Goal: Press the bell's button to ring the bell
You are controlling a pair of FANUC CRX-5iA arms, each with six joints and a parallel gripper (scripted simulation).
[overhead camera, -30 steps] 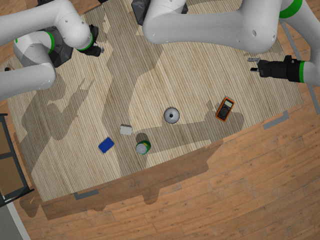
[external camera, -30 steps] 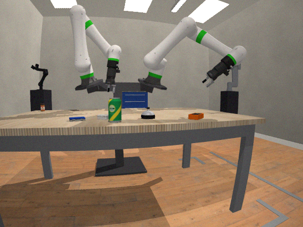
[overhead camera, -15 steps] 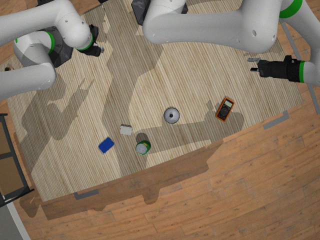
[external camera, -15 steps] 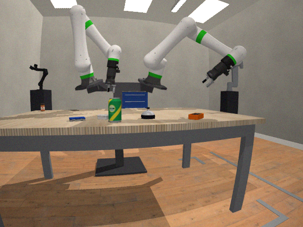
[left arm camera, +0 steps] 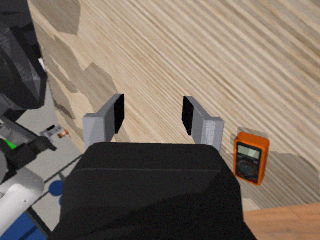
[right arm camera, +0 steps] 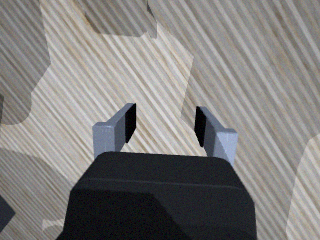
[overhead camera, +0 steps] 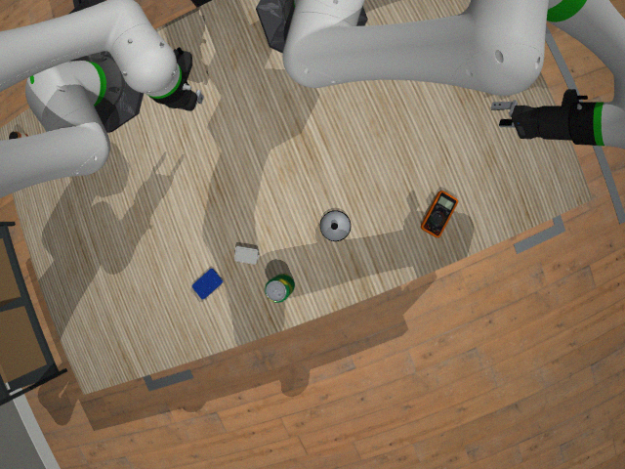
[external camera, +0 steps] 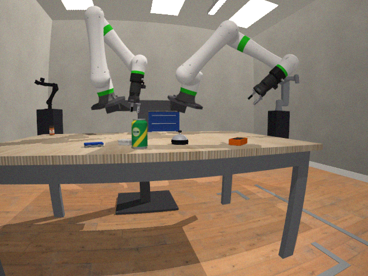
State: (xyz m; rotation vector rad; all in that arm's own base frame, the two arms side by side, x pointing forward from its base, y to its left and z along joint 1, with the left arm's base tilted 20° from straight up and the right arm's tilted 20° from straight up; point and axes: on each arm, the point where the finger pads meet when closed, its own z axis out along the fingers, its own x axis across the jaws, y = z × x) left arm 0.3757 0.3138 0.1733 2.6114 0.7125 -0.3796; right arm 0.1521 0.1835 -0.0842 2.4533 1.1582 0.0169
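Right now the black button is 420 mm ahead of my right hand, 280 mm to the left of it and 130 mm below it. The rest, counted from my right hand: blue box (500 mm ahead, 170 mm below, 120 mm to the right); grey box (440 mm ahead, 170 mm below, 20 mm to the left); bell (420 mm ahead, 280 mm to the left, 140 mm below).
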